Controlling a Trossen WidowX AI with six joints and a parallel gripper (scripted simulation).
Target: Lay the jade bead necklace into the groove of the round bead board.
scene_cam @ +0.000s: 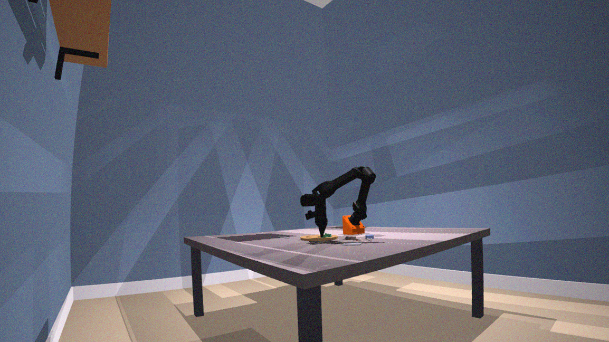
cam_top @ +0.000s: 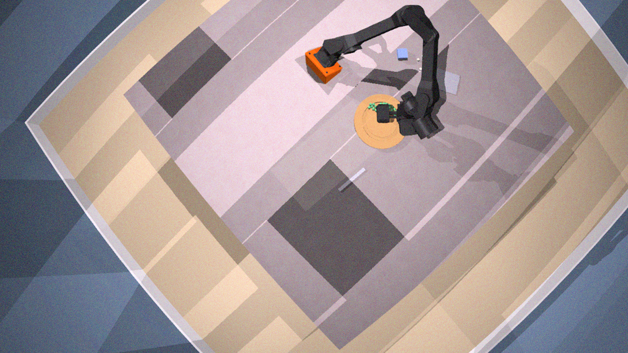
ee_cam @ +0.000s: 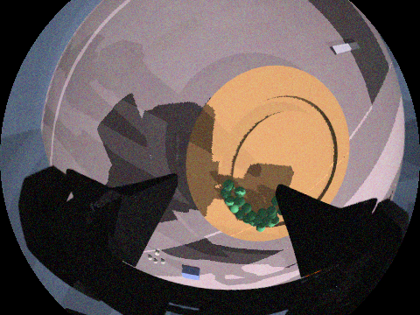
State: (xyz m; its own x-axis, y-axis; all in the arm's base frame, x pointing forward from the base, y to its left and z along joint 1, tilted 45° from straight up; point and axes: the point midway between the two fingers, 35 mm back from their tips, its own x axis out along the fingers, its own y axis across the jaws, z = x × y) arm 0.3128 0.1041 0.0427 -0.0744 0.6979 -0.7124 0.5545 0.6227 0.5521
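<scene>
My gripper tip is 60 mm to the left of the round tan bead board, 20 mm past it and 10 mm above it. Round my gripper tip: white strip 270 mm to the right, 80 mm ahead, 20 mm below; pale square sheet 240 mm to the left, 20 mm below; blue cube 180 mm behind, 170 mm to the left, 10 mm below.
</scene>
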